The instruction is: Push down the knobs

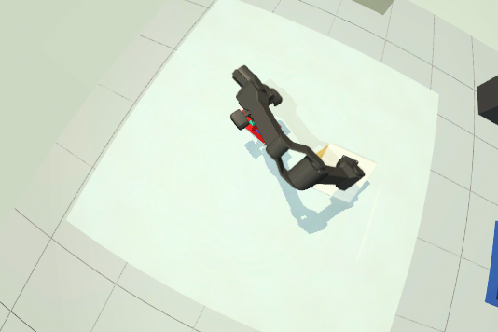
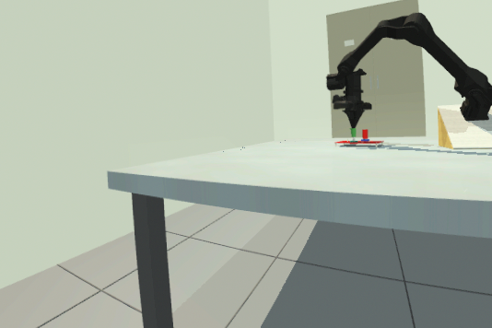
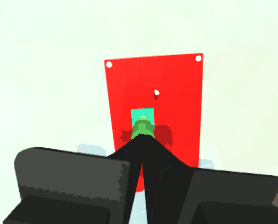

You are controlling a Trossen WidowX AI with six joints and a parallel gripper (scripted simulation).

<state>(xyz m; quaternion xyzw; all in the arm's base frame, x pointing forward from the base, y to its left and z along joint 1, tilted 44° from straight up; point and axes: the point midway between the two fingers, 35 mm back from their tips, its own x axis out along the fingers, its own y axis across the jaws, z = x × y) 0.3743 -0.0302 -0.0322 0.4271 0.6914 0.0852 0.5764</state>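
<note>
The green knob is 10 mm below my gripper tip. The rest, counted from my gripper tip: red knob (40 mm behind, 20 mm to the left, 30 mm below).
</note>
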